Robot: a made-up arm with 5 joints. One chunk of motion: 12 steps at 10 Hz.
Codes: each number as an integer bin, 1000 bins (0 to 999) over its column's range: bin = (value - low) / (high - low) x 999, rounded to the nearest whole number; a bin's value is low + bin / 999 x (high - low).
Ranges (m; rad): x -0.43..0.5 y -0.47..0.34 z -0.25..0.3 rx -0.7..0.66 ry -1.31..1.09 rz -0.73..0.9
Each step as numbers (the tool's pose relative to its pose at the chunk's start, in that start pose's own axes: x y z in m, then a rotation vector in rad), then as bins.
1 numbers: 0.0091 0.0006 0.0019 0.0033 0.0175 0.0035
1 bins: 472 580 458 517 553 450
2 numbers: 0.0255 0.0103 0.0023 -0.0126 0.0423 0.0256
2 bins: 489 592 458 505 563 463
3 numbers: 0.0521 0.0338 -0.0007 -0.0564 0.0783 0.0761
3 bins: 518 621 453 473 578 494
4 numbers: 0.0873 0.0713 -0.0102 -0.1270 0.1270 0.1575
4 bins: 556 668 436 421 598 544
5 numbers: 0.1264 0.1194 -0.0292 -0.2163 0.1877 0.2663
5 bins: 598 727 401 355 623 611
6 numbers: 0.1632 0.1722 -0.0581 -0.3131 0.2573 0.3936
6 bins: 637 792 349 284 652 689
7 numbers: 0.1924 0.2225 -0.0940 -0.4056 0.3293 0.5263
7 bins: 669 854 283 216 682 770
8 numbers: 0.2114 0.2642 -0.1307 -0.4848 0.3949 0.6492
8 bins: 689 906 217 158 710 845
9 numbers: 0.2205 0.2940 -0.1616 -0.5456 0.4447 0.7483
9 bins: 699 942 161 113 730 906
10 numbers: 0.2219 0.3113 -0.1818 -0.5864 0.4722 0.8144
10 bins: 700 964 124 83 742 947
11 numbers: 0.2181 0.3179 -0.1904 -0.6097 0.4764 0.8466
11 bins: 696 972 108 66 744 966
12 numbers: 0.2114 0.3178 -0.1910 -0.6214 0.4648 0.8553
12 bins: 689 972 107 58 739 972
